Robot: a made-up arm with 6 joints.
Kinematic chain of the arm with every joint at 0, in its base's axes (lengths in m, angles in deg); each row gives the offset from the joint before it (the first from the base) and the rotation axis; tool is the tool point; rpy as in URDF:
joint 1: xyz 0 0.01 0.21 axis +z
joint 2: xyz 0 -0.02 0 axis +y
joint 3: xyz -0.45 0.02 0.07 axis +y
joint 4: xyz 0.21 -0.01 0.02 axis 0.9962 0 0.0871
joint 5: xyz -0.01 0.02 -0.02 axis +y
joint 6: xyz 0.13 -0.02 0.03 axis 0.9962 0 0.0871
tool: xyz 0 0 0 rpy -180 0 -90
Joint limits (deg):
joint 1: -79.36..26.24
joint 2: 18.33..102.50
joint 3: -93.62..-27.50
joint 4: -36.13..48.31
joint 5: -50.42..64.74
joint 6: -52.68..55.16
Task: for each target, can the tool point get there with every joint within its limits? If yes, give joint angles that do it. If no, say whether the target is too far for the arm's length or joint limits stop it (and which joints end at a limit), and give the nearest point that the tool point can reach.
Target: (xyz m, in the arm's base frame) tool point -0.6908 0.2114 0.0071
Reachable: no: joint limits stop it (at a limit: joint 2, joint 3, joint 4, joint 5) | nearest point -0.1389 0.0505 0.3839 | short by 0.687 m
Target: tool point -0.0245 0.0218 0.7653
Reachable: yes | joints -24.90 41.55 -78.12 23.95 10.76 40.03
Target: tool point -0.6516 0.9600 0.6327
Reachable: no: too far | nearest point -0.2572 0.3850 0.6995 | short by 0.700 m
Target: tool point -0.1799 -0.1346 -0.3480
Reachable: no: joint limits stop it (at a limit: joint 1, joint 2, joint 3) | nearest point -0.0106 -0.1969 0.3130 | short by 0.685 m
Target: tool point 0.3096 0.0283 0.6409
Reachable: yes | joints 5.23 78.59 -69.16 -2.94 -0.20 2.42
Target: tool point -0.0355 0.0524 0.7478
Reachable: yes | joints 10.88 42.11 -85.03 39.34 41.19 -40.15
